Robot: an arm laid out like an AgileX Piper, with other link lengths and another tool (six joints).
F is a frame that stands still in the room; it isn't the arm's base.
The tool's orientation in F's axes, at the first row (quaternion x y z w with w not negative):
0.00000, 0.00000, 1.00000, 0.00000
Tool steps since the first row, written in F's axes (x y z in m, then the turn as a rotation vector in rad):
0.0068, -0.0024, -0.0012, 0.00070, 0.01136, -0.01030
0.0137, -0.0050, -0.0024, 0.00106, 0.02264, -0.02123
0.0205, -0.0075, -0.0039, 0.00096, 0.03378, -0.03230
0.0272, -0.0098, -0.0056, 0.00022, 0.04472, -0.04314
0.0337, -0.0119, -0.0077, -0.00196, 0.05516, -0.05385
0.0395, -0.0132, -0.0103, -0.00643, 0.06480, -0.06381
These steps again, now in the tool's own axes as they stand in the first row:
-0.0068, 0.0024, -0.0012, -0.00070, -0.01136, -0.01030
-0.0137, 0.0050, -0.0024, -0.00106, -0.02264, -0.02123
-0.0205, 0.0075, -0.0039, -0.00096, -0.03378, -0.03230
-0.0272, 0.0098, -0.0056, -0.00022, -0.04472, -0.04314
-0.0337, 0.0119, -0.0077, 0.00196, -0.05516, -0.05385
-0.0395, 0.0132, -0.0103, 0.00643, -0.06480, -0.06381

